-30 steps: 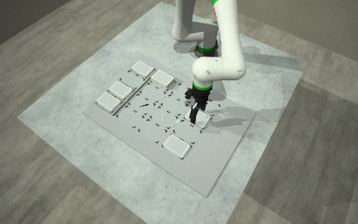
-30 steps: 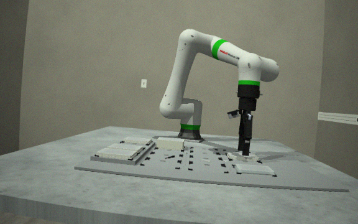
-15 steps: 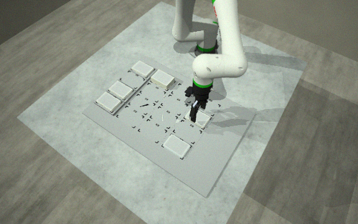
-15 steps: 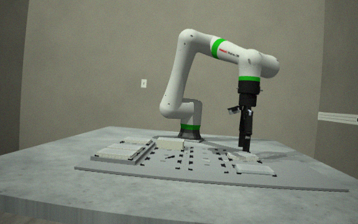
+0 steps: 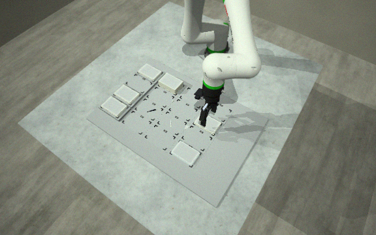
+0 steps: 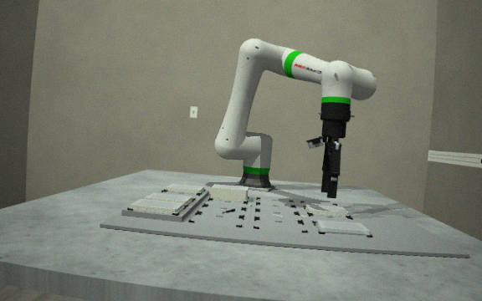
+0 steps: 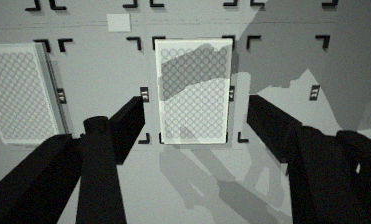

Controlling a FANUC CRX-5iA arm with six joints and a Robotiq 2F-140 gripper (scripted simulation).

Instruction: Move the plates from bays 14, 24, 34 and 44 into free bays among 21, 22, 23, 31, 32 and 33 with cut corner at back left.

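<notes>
The thin black stick lies 310 mm to the right of my hand, 110 mm ahead of it and 80 mm below it. From my hand the other things lie so: sealed deep-well block: 330 mm to the right, 110 mm behind, 60 mm below; then plate: 210 mm ahead, 70 mm below; then white tip: 170 mm to the right, 110 mm ahead, 80 mm below.
</notes>
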